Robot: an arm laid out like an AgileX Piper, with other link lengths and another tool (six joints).
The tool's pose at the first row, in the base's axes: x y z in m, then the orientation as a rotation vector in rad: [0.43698, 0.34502, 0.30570, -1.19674, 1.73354, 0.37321]
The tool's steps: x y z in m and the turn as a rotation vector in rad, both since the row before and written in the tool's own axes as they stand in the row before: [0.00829, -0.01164, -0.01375, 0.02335, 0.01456, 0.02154]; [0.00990, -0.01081, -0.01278, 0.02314, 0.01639, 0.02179]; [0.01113, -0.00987, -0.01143, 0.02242, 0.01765, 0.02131]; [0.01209, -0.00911, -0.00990, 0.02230, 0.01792, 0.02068]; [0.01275, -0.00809, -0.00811, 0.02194, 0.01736, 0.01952]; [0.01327, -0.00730, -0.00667, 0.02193, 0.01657, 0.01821]
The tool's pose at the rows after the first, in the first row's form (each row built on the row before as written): [0.43901, 0.32549, 0.30851, -1.16753, 1.75996, 0.35701]; [0.44012, 0.30609, 0.30932, -1.13859, 1.78773, 0.34007]; [0.44044, 0.28736, 0.30826, -1.11067, 1.81592, 0.32275]; [0.44028, 0.26948, 0.30553, -1.08313, 1.84359, 0.30491]; [0.43966, 0.25291, 0.30119, -1.05635, 1.86972, 0.28689]; [0.43864, 0.23737, 0.29558, -1.03021, 1.89404, 0.26838]
